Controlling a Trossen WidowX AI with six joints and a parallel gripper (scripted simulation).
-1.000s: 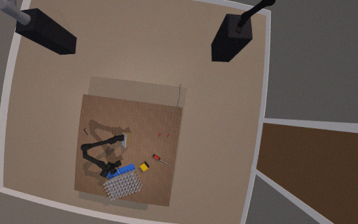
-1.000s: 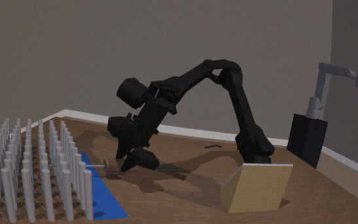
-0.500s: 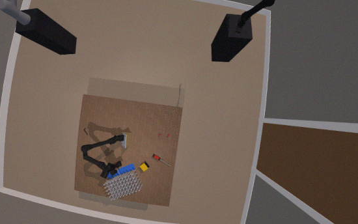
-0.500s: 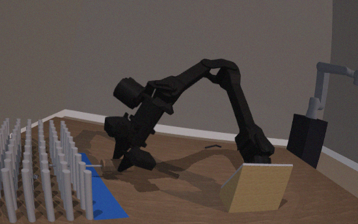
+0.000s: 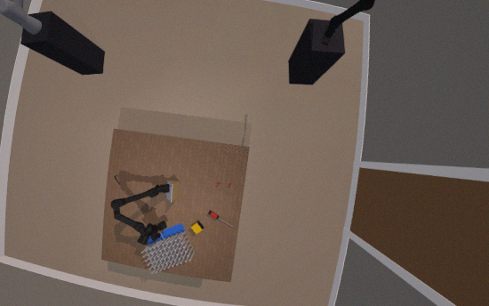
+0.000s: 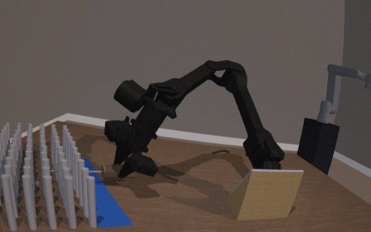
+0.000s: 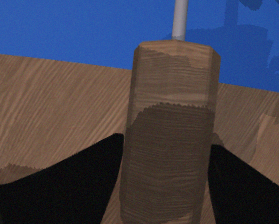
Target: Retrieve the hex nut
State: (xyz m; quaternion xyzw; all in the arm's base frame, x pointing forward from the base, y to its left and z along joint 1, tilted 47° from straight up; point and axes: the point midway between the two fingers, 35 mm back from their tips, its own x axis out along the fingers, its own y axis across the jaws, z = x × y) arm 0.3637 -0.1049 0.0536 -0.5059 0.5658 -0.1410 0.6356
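Right now my gripper tip is 70 mm short of the blue taped strip, 40 mm above it and 30 mm to the right of it. The rest, counted from my gripper tip: yellow block 350 mm to the left, 20 mm below, 10 mm behind; then small hex nut 220 mm ahead, 90 mm to the left, 30 mm below; then wooden-handled rod tool 100 mm ahead, 40 mm to the left.
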